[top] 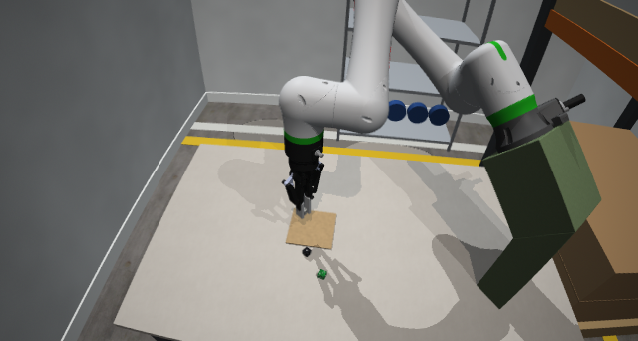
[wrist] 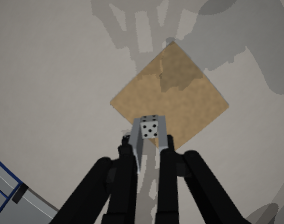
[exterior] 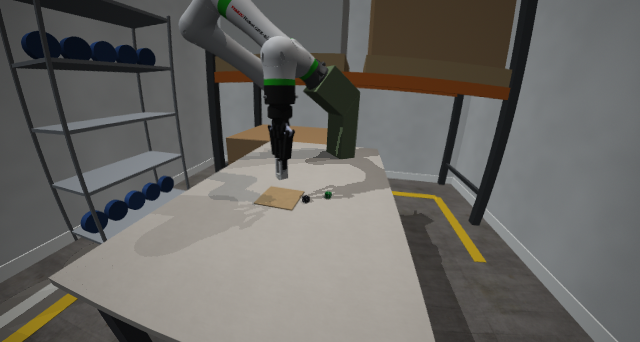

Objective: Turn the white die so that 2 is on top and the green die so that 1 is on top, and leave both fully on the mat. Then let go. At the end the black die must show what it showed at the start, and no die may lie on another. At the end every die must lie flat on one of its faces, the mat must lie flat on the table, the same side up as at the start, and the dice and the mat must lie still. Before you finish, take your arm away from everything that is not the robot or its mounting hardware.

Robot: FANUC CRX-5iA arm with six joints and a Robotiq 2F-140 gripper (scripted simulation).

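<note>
Now: the green die 50 mm behind my hand, 160 mm to the left of it and 110 mm below it. From my hand the other things lie so: mat: 30 mm behind, 10 mm to the right, 120 mm below; black die: 10 mm behind, 80 mm to the left, 110 mm below; white die: 30 mm below.
</note>
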